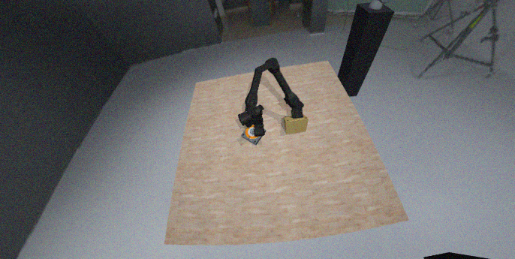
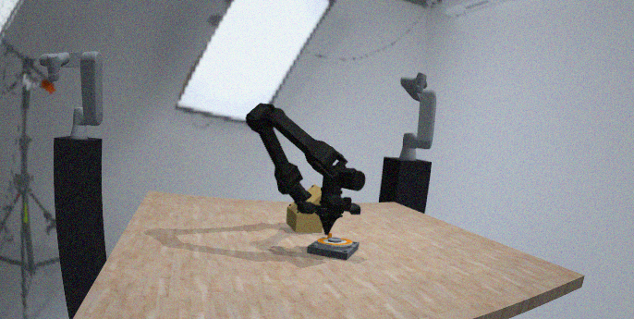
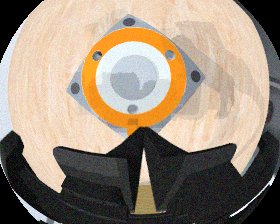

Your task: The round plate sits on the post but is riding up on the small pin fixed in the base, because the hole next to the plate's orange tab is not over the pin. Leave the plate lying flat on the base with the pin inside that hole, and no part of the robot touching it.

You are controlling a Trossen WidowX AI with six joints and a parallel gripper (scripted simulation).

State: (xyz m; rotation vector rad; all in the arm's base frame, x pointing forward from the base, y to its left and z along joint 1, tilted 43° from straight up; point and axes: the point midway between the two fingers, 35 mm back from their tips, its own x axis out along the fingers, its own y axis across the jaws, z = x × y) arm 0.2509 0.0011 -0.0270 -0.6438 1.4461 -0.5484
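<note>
The base lies 5 cm ahead of my gripper tip, 1 cm to the left of it and 2 cm below it.
</note>
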